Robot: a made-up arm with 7 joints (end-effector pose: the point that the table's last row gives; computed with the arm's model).
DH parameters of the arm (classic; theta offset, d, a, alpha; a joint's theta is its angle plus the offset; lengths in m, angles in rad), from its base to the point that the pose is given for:
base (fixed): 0.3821 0 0.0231 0
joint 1: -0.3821 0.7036 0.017 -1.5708
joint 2: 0 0.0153 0.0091 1.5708
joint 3: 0 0.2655 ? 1.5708
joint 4: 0 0.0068 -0.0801 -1.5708
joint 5: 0 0.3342 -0.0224 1.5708
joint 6: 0 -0.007 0.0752 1.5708
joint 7: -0.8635 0 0.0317 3.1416
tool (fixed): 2.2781 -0.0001 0 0
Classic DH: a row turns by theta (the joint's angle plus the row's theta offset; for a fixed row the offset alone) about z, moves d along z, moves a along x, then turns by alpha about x.
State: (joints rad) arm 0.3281 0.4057 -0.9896 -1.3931 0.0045 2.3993 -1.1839
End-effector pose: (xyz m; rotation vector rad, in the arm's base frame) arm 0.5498 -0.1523 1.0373 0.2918 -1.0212 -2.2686
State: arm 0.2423 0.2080 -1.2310 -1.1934 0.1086 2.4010 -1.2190
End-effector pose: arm 0.3705 -0.2440 1.2032 0.6257 -1.4227 -2.4063
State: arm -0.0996 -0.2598 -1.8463 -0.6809 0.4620 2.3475 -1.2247
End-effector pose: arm -0.1933 -0.1446 1.3235 -0.7898 1.8443 1.5191
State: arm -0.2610 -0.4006 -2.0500 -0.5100 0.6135 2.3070 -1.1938
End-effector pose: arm -0.2967 -0.0050 1.2957 -0.6821 1.8784 1.1272
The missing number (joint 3, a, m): 0.0794
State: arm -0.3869 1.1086 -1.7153 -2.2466 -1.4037 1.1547 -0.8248
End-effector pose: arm -0.0967 -0.3711 0.7765 2.4475 -0.6217 0.2452
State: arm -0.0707 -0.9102 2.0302 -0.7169 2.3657 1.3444 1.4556
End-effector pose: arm -0.5240 0.3397 0.9944 -1.5591 -0.5921 -1.3667
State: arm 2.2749 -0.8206 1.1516 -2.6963 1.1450 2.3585 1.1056
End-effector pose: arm -0.3573 -0.0220 0.8471 -0.3388 0.2073 -1.6534
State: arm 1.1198 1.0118 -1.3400 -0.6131 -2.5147 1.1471 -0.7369
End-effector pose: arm 0.4894 0.4108 1.0159 0.2592 2.2665 0.0770
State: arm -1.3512 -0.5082 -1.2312 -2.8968 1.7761 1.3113 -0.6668
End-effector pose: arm -0.2065 -0.1912 0.6584 -2.0702 -1.1463 -0.0056
